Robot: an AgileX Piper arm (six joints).
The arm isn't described. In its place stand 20 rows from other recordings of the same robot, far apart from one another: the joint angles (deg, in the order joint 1, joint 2, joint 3, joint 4, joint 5, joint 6), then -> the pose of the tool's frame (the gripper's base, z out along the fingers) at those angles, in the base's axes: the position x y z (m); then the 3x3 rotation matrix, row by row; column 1 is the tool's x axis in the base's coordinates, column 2 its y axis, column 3 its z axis.
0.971, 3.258, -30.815, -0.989, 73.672, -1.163 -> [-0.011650, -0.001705, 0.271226], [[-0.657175, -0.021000, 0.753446], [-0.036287, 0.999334, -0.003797], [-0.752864, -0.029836, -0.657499]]
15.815, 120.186, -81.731, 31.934, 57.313, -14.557 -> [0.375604, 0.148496, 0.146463], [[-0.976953, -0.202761, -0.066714], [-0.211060, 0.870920, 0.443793], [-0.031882, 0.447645, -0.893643]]
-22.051, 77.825, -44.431, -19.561, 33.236, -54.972 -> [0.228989, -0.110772, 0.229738], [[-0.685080, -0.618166, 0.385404], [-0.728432, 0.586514, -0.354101], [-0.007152, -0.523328, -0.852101]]
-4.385, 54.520, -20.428, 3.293, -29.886, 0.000 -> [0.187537, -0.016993, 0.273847], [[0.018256, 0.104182, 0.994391], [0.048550, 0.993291, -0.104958], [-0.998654, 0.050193, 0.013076]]
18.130, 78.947, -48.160, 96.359, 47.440, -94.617 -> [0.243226, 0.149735, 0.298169], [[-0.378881, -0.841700, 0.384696], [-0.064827, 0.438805, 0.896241], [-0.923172, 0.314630, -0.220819]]
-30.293, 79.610, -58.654, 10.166, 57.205, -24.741 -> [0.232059, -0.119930, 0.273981], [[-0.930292, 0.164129, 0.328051], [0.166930, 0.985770, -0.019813], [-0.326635, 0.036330, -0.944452]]
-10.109, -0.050, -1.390, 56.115, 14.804, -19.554 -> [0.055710, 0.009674, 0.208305], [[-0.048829, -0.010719, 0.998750], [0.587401, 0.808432, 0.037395], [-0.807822, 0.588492, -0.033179]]
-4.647, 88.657, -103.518, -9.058, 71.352, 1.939 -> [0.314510, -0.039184, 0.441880], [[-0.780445, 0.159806, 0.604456], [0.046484, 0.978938, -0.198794], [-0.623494, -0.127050, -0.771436]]
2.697, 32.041, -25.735, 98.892, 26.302, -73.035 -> [0.111990, 0.045157, 0.326170], [[-0.168883, -0.451373, 0.876208], [0.398776, 0.781679, 0.479537], [-0.901364, 0.430397, 0.047985]]
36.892, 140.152, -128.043, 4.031, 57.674, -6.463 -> [0.422142, 0.323620, 0.182928], [[-0.674645, -0.672073, 0.305242], [-0.600083, 0.740173, 0.303389], [-0.429831, 0.021509, -0.902653]]
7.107, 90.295, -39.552, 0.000, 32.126, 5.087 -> [0.247996, 0.030920, 0.151969], [[-0.977320, -0.037212, 0.208472], [-0.032498, 0.999134, 0.025992], [-0.209259, 0.018628, -0.977683]]
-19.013, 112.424, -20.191, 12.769, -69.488, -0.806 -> [0.241600, -0.103175, 0.092077], [[-0.262176, 0.522809, 0.811131], [0.157738, 0.852445, -0.498454], [-0.952041, -0.002737, -0.305958]]
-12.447, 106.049, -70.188, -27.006, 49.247, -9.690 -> [0.345949, -0.108415, 0.190757], [[-0.970128, -0.201606, 0.134932], [-0.238672, 0.892792, -0.382045], [-0.043444, -0.402837, -0.914240]]
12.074, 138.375, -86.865, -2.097, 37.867, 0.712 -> [0.425021, 0.088825, 0.024384], [[-0.969607, -0.222964, 0.100744], [-0.224244, 0.974532, -0.001419], [-0.097861, -0.023967, -0.994911]]
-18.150, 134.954, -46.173, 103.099, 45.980, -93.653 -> [0.302502, -0.032093, -0.012591], [[-0.865953, 0.230926, 0.443619], [0.476509, 0.650314, 0.591633], [-0.151869, 0.723716, -0.673180]]
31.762, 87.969, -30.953, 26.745, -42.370, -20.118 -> [0.256645, 0.126432, 0.203184], [[-0.190471, -0.249201, 0.949536], [-0.112000, 0.966445, 0.231172], [-0.975283, -0.062316, -0.211990]]
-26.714, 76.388, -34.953, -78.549, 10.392, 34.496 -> [0.221377, -0.129419, 0.219523], [[-0.793341, 0.022511, 0.608361], [-0.364325, 0.783054, -0.504077], [-0.487727, -0.621546, -0.613028]]
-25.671, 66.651, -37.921, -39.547, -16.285, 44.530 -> [0.232184, -0.093571, 0.299638], [[-0.142935, 0.285193, 0.947752], [0.185279, 0.948366, -0.257435], [-0.972235, 0.138802, -0.188395]]
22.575, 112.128, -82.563, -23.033, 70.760, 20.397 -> [0.358001, 0.112433, 0.201414], [[-0.981379, -0.172271, 0.084958], [-0.191527, 0.911198, -0.364740], [-0.014579, -0.374220, -0.927225]]
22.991, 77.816, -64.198, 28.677, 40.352, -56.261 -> [0.256080, 0.139366, 0.329832], [[-0.227999, -0.839113, 0.493868], [-0.668625, 0.503652, 0.547061], [-0.707784, -0.205483, -0.675884]]
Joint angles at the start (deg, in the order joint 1, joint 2, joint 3, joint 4, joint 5, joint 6):
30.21, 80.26, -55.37, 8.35, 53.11, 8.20
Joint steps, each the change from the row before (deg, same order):
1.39, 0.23, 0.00, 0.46, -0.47, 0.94
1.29, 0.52, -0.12, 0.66, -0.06, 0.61
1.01, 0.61, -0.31, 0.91, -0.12, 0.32
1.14, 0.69, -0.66, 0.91, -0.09, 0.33
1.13, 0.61, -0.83, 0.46, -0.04, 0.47
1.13, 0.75, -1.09, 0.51, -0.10, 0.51
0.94, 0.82, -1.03, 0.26, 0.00, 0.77
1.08, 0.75, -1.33, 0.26, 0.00, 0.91
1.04, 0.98, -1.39, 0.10, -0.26, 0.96
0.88, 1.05, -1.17, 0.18, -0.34, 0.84
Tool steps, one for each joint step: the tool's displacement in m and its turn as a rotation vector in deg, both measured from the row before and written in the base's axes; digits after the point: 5 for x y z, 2 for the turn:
-0.00264, 0.00639, -0.00075, 0.65, 0.25, 0.28
-0.00240, 0.00643, -0.00167, 0.45, 0.78, 0.47
-0.00129, 0.00606, -0.00112, 0.66, 0.70, 0.37
-0.00092, 0.00717, 0.00012, 0.78, 0.53, 0.49
-0.00064, 0.00681, 0.00114, 0.57, 0.18, 0.52
0.00002, 0.00755, 0.00170, 0.71, 0.09, 0.45
0.00047, 0.00658, 0.00093, 0.43, 0.23, 0.13
0.00030, 0.00755, 0.00265, 0.68, 0.00, 0.14
0.00120, 0.00797, 0.00181, 0.62, -0.13, 0.06
0.00130, 0.00735, 0.00038, 0.52, 0.05, -0.03

